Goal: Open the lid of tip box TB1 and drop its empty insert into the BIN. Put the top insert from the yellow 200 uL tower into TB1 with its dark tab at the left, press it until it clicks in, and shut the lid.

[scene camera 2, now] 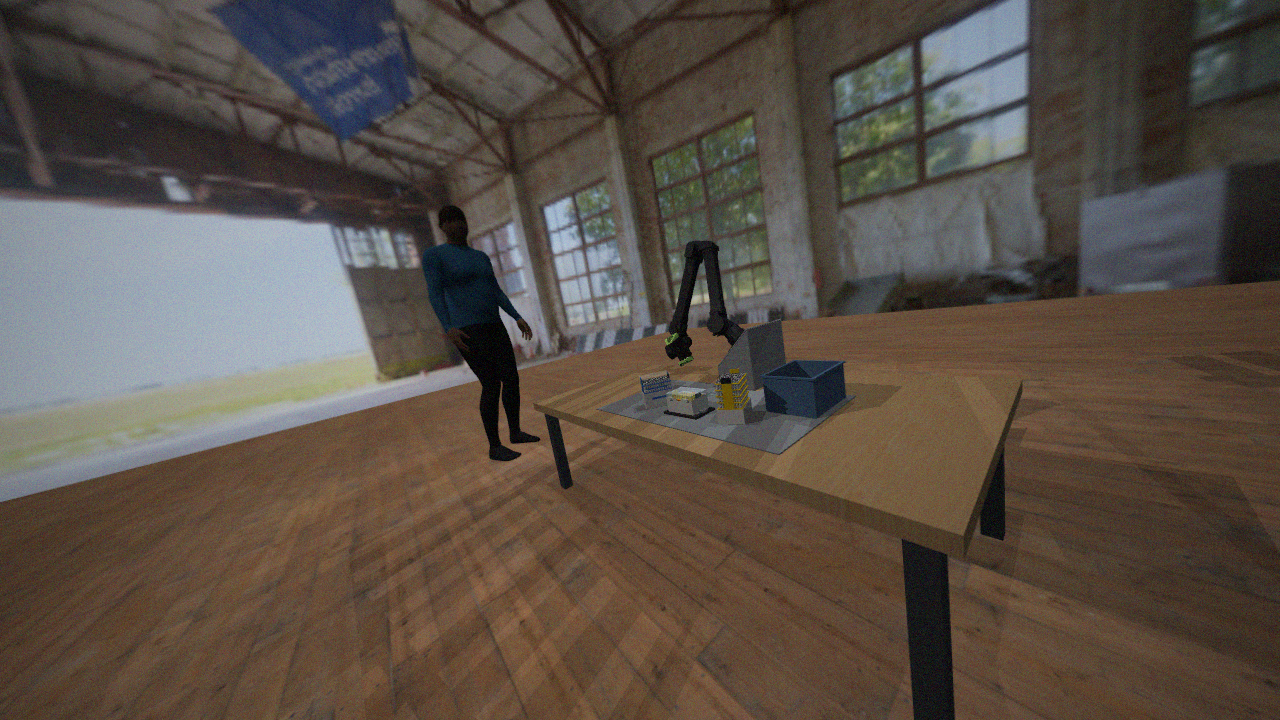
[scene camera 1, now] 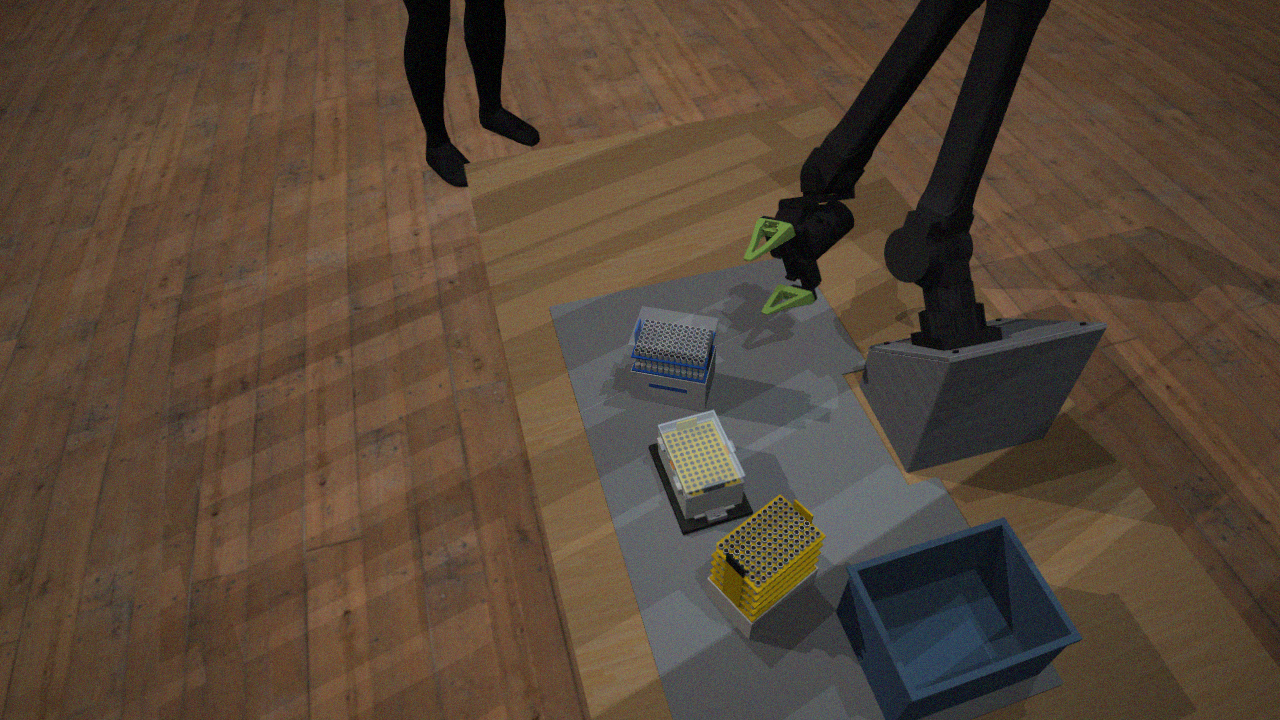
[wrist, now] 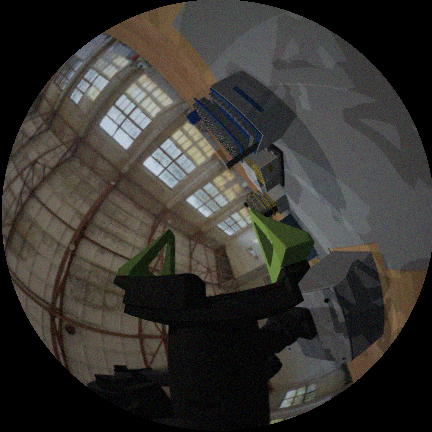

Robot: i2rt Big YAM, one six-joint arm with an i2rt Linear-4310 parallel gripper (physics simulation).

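Tip box TB1 (scene camera 1: 702, 458) (scene camera 2: 687, 401) is a pale box on a dark base; its clear lid looks shut, and a yellow insert with a grid of holes shows through it. The yellow tower (scene camera 1: 775, 557) (scene camera 2: 732, 394) is a stack of inserts on a pale box beside TB1. Its dark tab (scene camera 1: 734, 564) is at the lower left in scene camera 1. The blue BIN (scene camera 1: 866, 637) (scene camera 2: 790, 396) stands beyond the tower; no insert shows inside. My gripper (scene camera 1: 756, 285) (scene camera 2: 676, 351) (wrist: 208, 223) is open and empty, in the air beyond the blue tip rack, away from TB1.
A blue-trimmed tip rack (scene camera 1: 671, 374) (scene camera 2: 656, 386) (wrist: 254, 107) stands between my gripper and TB1. The grey arm mount (scene camera 1: 975, 402) (scene camera 2: 760, 353) is beside the grey mat (scene camera 1: 648, 573). A person (scene camera 1: 427, 80) (scene camera 2: 465, 286) stands past the table's far end.
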